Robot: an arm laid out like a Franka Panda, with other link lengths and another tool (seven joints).
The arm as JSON. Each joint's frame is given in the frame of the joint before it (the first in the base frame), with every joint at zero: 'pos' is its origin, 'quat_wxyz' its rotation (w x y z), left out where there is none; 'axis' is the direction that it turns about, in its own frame. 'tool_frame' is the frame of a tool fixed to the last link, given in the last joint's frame.
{
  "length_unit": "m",
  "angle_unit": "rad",
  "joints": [
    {
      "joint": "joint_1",
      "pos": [
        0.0,
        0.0,
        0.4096
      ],
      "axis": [
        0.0,
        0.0,
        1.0
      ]
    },
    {
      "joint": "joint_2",
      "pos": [
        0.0,
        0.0,
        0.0
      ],
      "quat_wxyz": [
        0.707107,
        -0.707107,
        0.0,
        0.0
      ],
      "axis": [
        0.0,
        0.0,
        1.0
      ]
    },
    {
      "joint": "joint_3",
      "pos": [
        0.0,
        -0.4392,
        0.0
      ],
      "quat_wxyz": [
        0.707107,
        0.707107,
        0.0,
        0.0
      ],
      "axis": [
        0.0,
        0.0,
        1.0
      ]
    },
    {
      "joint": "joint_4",
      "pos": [
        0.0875,
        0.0,
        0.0
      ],
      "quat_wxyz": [
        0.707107,
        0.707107,
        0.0,
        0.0
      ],
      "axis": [
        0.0,
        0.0,
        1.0
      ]
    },
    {
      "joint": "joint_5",
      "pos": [
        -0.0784,
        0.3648,
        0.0
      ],
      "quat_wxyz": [
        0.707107,
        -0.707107,
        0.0,
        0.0
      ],
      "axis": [
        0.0,
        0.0,
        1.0
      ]
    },
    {
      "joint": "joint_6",
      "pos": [
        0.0,
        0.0,
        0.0
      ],
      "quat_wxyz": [
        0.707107,
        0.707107,
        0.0,
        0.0
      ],
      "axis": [
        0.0,
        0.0,
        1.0
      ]
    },
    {
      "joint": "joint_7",
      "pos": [
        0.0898,
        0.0,
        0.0
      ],
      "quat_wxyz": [
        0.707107,
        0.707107,
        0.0,
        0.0
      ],
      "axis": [
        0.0,
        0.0,
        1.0
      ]
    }
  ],
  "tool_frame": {
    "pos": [
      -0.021,
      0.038,
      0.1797
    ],
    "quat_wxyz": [
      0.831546,
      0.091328,
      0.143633,
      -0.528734
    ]
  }
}
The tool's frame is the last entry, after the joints.
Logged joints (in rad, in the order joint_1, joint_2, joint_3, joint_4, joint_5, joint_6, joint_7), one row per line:
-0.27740, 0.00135, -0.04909, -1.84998, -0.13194, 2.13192, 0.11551
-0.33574, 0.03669, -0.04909, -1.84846, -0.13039, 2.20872, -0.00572
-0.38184, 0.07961, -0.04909, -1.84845, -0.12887, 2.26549, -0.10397
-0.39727, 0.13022, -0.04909, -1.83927, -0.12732, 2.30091, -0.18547
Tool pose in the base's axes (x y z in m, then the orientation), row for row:
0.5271, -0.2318, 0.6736, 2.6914, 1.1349, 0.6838
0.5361, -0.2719, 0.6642, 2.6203, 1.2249, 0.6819
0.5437, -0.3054, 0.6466, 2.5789, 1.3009, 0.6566
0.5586, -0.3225, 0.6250, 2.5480, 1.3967, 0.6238
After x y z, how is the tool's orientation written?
As a rotation vector, in radians.
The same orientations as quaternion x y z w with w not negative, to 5 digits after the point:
0.89492, 0.37737, 0.22737, 0.07080
0.87856, 0.41070, 0.22863, 0.08482
0.86712, 0.43741, 0.22077, 0.08961
0.85428, 0.46828, 0.20914, 0.08474

